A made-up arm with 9 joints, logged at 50 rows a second.
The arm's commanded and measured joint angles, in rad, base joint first. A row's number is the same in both.
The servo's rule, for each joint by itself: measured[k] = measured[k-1] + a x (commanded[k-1-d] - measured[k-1]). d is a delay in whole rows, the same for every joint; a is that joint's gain. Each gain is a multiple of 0.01, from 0.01 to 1. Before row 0 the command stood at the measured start. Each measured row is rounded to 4 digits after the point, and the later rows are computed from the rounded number. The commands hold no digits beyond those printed.
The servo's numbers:
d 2
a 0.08 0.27 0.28 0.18 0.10 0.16 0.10 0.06 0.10
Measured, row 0:
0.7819 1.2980 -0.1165 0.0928 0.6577 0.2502 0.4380 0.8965 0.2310
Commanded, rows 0 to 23:
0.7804 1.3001 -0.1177 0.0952 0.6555 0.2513 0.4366 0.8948 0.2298
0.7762 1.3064 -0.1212 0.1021 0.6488 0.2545 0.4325 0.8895 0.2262
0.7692 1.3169 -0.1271 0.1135 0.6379 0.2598 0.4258 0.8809 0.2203
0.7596 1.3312 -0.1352 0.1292 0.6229 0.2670 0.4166 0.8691 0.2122
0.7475 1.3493 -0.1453 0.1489 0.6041 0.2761 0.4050 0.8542 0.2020
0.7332 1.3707 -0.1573 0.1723 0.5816 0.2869 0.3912 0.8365 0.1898
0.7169 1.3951 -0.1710 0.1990 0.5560 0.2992 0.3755 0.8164 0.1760
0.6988 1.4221 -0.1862 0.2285 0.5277 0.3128 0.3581 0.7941 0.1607
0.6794 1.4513 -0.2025 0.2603 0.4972 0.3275 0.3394 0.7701 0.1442
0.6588 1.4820 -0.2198 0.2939 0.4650 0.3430 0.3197 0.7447 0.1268
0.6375 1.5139 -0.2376 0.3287 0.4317 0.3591 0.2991 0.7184 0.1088
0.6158 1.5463 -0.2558 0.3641 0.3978 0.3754 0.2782 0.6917 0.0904
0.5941 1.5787 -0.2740 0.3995 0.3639 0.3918 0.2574 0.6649 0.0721
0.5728 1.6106 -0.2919 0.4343 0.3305 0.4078 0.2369 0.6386 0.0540
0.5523 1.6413 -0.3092 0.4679 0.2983 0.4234 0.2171 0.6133 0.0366
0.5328 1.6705 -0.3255 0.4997 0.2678 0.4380 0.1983 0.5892 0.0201
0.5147 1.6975 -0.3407 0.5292 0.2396 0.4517 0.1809 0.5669 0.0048
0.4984 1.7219 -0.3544 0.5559 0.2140 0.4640 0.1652 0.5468 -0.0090
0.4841 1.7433 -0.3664 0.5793 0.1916 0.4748 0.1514 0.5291 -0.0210
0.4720 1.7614 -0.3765 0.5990 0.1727 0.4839 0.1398 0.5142 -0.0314
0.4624 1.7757 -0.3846 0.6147 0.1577 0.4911 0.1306 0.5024 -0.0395
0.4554 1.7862 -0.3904 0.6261 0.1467 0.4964 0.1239 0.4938 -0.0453
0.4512 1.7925 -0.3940 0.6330 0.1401 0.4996 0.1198 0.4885 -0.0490
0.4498 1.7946 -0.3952 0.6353 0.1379 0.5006 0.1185 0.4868 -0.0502
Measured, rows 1 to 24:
0.7819 1.2980 -0.1165 0.0928 0.6577 0.2502 0.4380 0.8965 0.2310
0.7819 1.2980 -0.1165 0.0928 0.6577 0.2502 0.4380 0.8965 0.2310
0.7818 1.2986 -0.1168 0.0932 0.6575 0.2504 0.4379 0.8964 0.2309
0.7814 1.3007 -0.1180 0.0948 0.6566 0.2511 0.4374 0.8960 0.2304
0.7804 1.3051 -0.1205 0.0982 0.6547 0.2525 0.4362 0.8951 0.2294
0.7787 1.3121 -0.1246 0.1038 0.6515 0.2548 0.4342 0.8935 0.2277
0.7762 1.3221 -0.1304 0.1119 0.6468 0.2582 0.4313 0.8911 0.2251
0.7728 1.3352 -0.1379 0.1228 0.6403 0.2628 0.4273 0.8878 0.2216
0.7683 1.3514 -0.1472 0.1365 0.6319 0.2686 0.4221 0.8835 0.2170
0.7627 1.3705 -0.1581 0.1531 0.6215 0.2757 0.4157 0.8781 0.2114
0.7560 1.3923 -0.1705 0.1724 0.6091 0.2840 0.4081 0.8716 0.2047
0.7482 1.4165 -0.1843 0.1943 0.5947 0.2934 0.3993 0.8640 0.1969
0.7393 1.4428 -0.1992 0.2185 0.5784 0.3039 0.3893 0.8553 0.1881
0.7294 1.4707 -0.2150 0.2447 0.5603 0.3153 0.3782 0.8455 0.1783
0.7186 1.4999 -0.2315 0.2726 0.5407 0.3275 0.3661 0.8347 0.1677
0.7069 1.5298 -0.2484 0.3017 0.5197 0.3403 0.3532 0.8229 0.1563
0.6945 1.5599 -0.2654 0.3316 0.4976 0.3536 0.3396 0.8103 0.1443
0.6816 1.5898 -0.2822 0.3619 0.4746 0.3671 0.3255 0.7970 0.1319
0.6682 1.6189 -0.2986 0.3920 0.4511 0.3806 0.3110 0.7832 0.1192
0.6546 1.6467 -0.3142 0.4215 0.4274 0.3939 0.2964 0.7690 0.1064
0.6410 1.6728 -0.3288 0.4499 0.4038 0.4068 0.2819 0.7546 0.0937
0.6275 1.6967 -0.3422 0.4767 0.3807 0.4191 0.2677 0.7402 0.0812
0.6143 1.7180 -0.3541 0.5015 0.3584 0.4306 0.2540 0.7259 0.0691
0.6016 1.7364 -0.3643 0.5239 0.3372 0.4411 0.2410 0.7120 0.0577

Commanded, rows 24 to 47:
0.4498 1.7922 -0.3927 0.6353 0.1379 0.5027 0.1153 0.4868 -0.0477
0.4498 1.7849 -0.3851 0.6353 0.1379 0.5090 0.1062 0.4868 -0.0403
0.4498 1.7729 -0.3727 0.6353 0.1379 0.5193 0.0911 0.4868 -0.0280
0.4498 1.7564 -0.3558 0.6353 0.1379 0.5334 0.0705 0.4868 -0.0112
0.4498 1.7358 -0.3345 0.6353 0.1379 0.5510 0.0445 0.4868 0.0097
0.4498 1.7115 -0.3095 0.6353 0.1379 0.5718 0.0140 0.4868 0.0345
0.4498 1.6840 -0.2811 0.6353 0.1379 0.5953 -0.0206 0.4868 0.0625
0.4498 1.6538 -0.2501 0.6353 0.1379 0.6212 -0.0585 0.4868 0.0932
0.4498 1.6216 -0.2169 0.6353 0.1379 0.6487 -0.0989 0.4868 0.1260
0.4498 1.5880 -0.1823 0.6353 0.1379 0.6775 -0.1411 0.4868 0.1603
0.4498 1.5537 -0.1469 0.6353 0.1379 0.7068 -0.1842 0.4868 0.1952
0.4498 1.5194 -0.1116 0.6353 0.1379 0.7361 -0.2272 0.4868 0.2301
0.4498 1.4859 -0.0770 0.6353 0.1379 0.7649 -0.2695 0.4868 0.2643
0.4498 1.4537 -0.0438 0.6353 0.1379 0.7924 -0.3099 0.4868 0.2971
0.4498 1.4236 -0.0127 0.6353 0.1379 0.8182 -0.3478 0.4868 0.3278
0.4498 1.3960 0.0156 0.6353 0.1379 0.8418 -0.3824 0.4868 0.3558
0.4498 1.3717 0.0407 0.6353 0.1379 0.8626 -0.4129 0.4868 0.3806
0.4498 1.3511 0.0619 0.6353 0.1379 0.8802 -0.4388 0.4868 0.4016
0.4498 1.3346 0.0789 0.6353 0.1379 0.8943 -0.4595 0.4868 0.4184
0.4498 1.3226 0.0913 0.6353 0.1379 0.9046 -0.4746 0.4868 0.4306
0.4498 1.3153 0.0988 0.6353 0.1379 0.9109 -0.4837 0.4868 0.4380
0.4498 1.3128 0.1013 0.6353 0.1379 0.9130 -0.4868 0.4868 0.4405
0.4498 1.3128 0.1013 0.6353 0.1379 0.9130 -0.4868 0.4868 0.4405
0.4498 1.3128 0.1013 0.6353 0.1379 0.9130 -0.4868 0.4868 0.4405
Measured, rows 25 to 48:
0.5896 1.7515 -0.3726 0.5435 0.3175 0.4505 0.2289 0.6986 0.0470
0.5784 1.7631 -0.3789 0.5600 0.2995 0.4585 0.2179 0.6859 0.0373
0.5681 1.7710 -0.3828 0.5736 0.2833 0.4656 0.2076 0.6740 0.0288
0.5586 1.7748 -0.3834 0.5847 0.2688 0.4725 0.1975 0.6628 0.0219
0.5499 1.7743 -0.3804 0.5938 0.2557 0.4800 0.1869 0.6522 0.0169
0.5419 1.7695 -0.3735 0.6013 0.2439 0.4885 0.1753 0.6423 0.0141
0.5345 1.7604 -0.3626 0.6074 0.2333 0.4985 0.1622 0.6330 0.0137
0.5277 1.7472 -0.3477 0.6124 0.2238 0.5102 0.1474 0.6242 0.0158
0.5215 1.7301 -0.3291 0.6165 0.2152 0.5238 0.1306 0.6160 0.0205
0.5158 1.7095 -0.3070 0.6199 0.2075 0.5394 0.1117 0.6082 0.0278
0.5105 1.6858 -0.2818 0.6227 0.2005 0.5569 0.0906 0.6009 0.0376
0.5056 1.6594 -0.2539 0.6250 0.1942 0.5762 0.0674 0.5941 0.0499
0.5011 1.6309 -0.2239 0.6269 0.1886 0.5971 0.0422 0.5877 0.0644
0.4970 1.6008 -0.1925 0.6284 0.1835 0.6193 0.0153 0.5816 0.0810
0.4932 1.5698 -0.1602 0.6296 0.1789 0.6426 -0.0132 0.5759 0.0993
0.4897 1.5385 -0.1276 0.6306 0.1748 0.6666 -0.0429 0.5706 0.1191
0.4865 1.5075 -0.0954 0.6314 0.1711 0.6909 -0.0734 0.5656 0.1400
0.4836 1.4774 -0.0643 0.6321 0.1678 0.7150 -0.1043 0.5609 0.1616
0.4809 1.4489 -0.0349 0.6327 0.1648 0.7386 -0.1352 0.5565 0.1835
0.4784 1.4225 -0.0078 0.6332 0.1621 0.7613 -0.1656 0.5523 0.2053
0.4761 1.3988 0.0165 0.6336 0.1597 0.7826 -0.1950 0.5484 0.2266
0.4740 1.3782 0.0374 0.6339 0.1575 0.8021 -0.2230 0.5447 0.2470
0.4721 1.3612 0.0546 0.6342 0.1555 0.8195 -0.2491 0.5412 0.2661
0.4703 1.3481 0.0677 0.6344 0.1537 0.8345 -0.2729 0.5379 0.2835

